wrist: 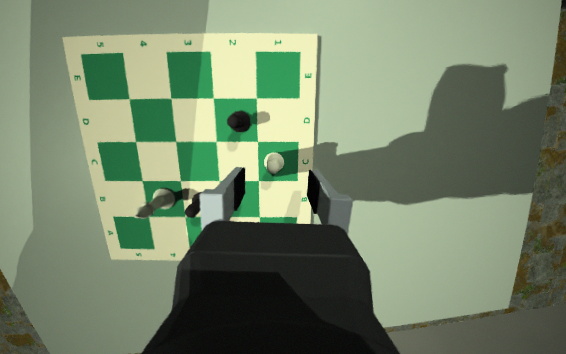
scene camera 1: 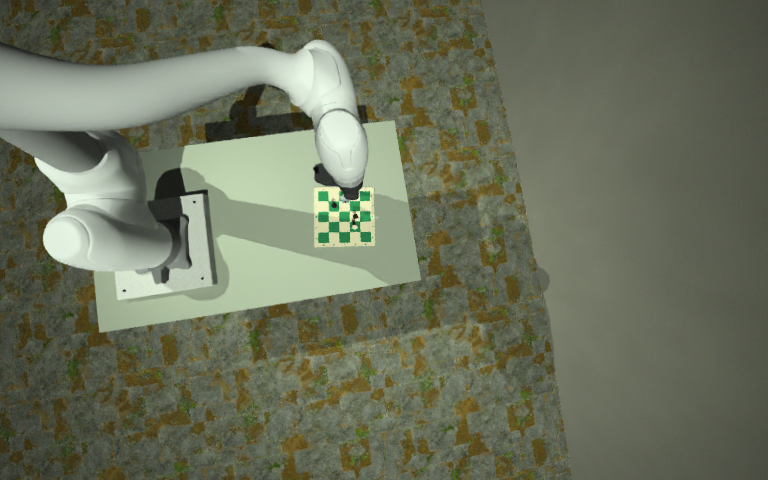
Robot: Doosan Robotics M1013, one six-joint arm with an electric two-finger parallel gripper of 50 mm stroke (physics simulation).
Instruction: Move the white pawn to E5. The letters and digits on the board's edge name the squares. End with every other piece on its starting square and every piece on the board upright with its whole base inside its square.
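Places are measured from the arm's base along level axes (x left, y back, z up), in metres.
Where they show: gripper, between the fingertips: (wrist: pixel 276 181); arm's base, origin of its link: (scene camera 1: pixel 163 245).
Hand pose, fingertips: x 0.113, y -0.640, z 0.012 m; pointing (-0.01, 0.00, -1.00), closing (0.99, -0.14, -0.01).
Things, the pixels of their top centre, and the offset from my fingertips. "pt": a spot on its surface instead.
- white pawn, centre of its top: (wrist: pixel 273 169) dx -0.002, dy +0.010, dz -0.003 m
- Square E5, a spot on its surface: (wrist: pixel 105 76) pt dx -0.143, dy +0.100, dz -0.035 m
- board, centre of its top: (wrist: pixel 198 161) (scene camera 1: pixel 344 216) dx -0.074, dy +0.016, dz -0.035 m
- taller white piece, centre of its top: (wrist: pixel 135 217) (scene camera 1: pixel 354 225) dx -0.115, dy -0.017, dz +0.009 m
The white pawn (wrist: pixel 273 163) stands upright on green square C1 in the wrist view; in the scene view the gripper's end covers that area, so I cannot make the pawn out clearly. My gripper (wrist: pixel 276 181) is open and empty, above the board, with its fingers on the row B side of the pawn. The pawn shows beyond and between the two fingertips, not touched. Square E5 (wrist: pixel 105 76) is a bare green corner square. The board (scene camera 1: pixel 316 232) (wrist: pixel 315 45) lies flat on the table.
A black piece (scene camera 1: pixel 334 204) (wrist: pixel 239 121) stands on D2. A taller white piece (scene camera 1: pixel 354 226) (wrist: pixel 163 198) stands on B4. Another black piece (scene camera 1: pixel 355 216) (wrist: pixel 192 206) is on B3, partly hidden by the left finger in the wrist view.
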